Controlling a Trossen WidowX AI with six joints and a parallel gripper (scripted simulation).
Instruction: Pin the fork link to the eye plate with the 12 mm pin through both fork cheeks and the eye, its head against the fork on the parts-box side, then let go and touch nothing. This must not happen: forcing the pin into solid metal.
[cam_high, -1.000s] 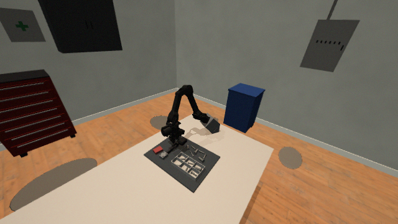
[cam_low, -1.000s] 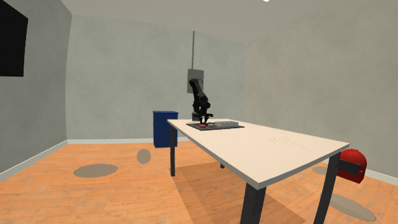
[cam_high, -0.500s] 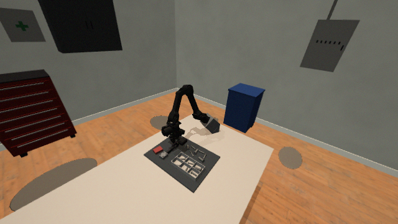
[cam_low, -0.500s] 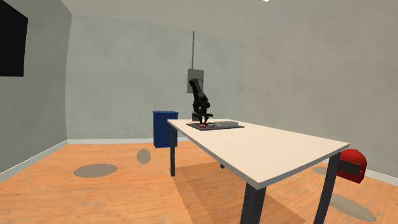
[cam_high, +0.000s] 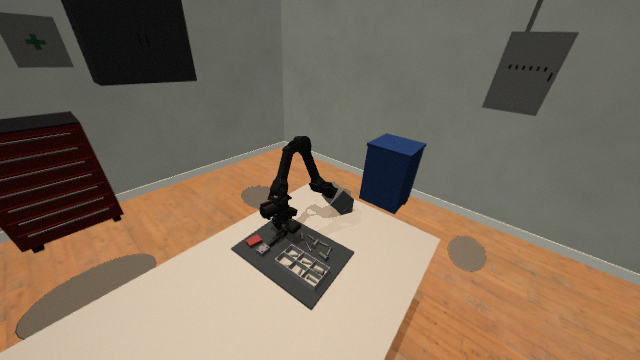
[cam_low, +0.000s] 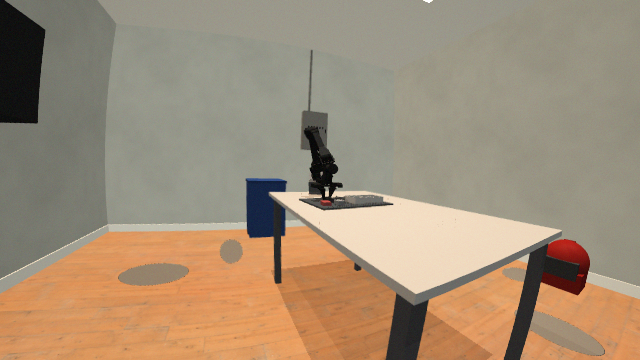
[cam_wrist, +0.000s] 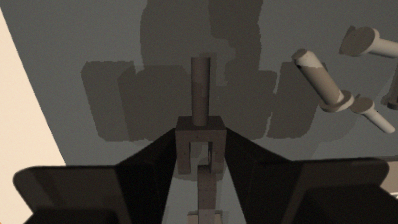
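Right now the fork link is 3 cm below my hand. The rest, counted from my hand: eye plate (6 cm ahead, 1 cm to the left, 3 cm below); then dark mat (4 cm ahead, 11 cm to the left, 5 cm below); then grey block (14 cm ahead, 1 cm to the left, 2 cm below).
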